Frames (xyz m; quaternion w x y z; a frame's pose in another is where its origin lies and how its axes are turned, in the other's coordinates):
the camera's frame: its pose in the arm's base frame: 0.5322 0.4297 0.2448 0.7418 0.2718 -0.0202 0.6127
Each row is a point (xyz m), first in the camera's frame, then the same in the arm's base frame.
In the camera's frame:
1: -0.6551 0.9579 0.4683
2: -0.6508 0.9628 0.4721
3: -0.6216 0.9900 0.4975
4: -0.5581 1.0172 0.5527
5: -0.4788 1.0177 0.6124
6: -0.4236 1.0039 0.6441
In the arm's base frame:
1: -0.3698 -0.2619 0.7683
2: -0.3721 -0.2592 0.7749
3: -0.3822 -0.2411 0.8174
4: -0.3747 -0.2049 0.8978
5: -0.3374 -0.1592 0.9776
6: -0.3014 -0.1246 1.0194

